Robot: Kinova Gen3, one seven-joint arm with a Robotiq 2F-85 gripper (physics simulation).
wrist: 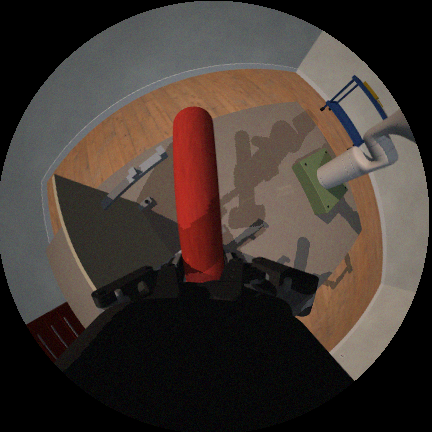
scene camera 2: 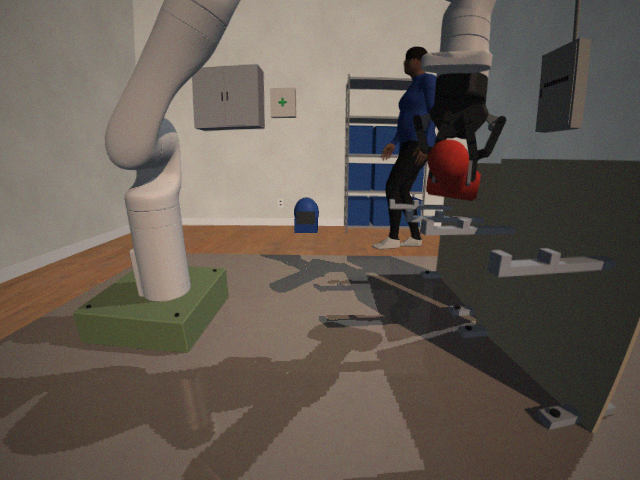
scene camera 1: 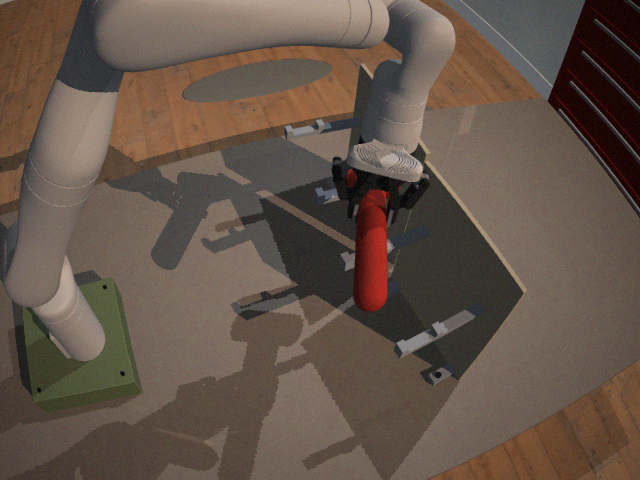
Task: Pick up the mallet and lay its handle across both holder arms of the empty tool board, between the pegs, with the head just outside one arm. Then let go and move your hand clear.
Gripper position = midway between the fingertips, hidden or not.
Observation:
My gripper [scene camera 2: 450, 184] holds a red mallet [scene camera 1: 370, 272]; nothing else touches it. Further things: a tool board [scene camera 2: 553, 299] and a tool board [scene camera 2: 462, 259].
The red mallet is seen too in the wrist view [wrist: 196, 190] and in scene camera 2 [scene camera 2: 448, 160]. My gripper is seen too in the wrist view [wrist: 203, 258] and in scene camera 1 [scene camera 1: 370, 220].

